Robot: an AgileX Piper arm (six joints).
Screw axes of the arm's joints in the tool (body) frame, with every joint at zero. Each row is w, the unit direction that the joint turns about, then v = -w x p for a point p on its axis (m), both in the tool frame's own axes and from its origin. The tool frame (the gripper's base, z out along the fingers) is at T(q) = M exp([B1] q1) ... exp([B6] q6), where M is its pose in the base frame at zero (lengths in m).
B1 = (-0.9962, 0, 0.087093, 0, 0.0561, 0)
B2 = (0, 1, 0, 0.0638, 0, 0.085)
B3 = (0, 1, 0, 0.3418, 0, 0.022)
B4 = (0, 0, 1, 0, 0, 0)
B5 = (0, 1, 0, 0.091, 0, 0)
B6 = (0, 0, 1, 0, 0, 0)
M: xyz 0.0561 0 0.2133 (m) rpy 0 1.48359 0 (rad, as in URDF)
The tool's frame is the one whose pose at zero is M.
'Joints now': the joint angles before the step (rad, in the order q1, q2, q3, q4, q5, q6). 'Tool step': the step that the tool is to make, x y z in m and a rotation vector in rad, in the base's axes. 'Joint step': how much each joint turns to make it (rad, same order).
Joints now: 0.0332 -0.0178 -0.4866 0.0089 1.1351 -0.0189
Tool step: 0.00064 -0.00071 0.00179 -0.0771 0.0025 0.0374
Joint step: 0.0000 0.0101 -0.0068 -0.0089 0.0021 -0.0815
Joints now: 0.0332 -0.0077 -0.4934 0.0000 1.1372 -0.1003
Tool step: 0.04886 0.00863 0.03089 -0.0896 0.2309 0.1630
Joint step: 0.0000 0.3638 -0.1274 0.0847 0.0057 -0.2003
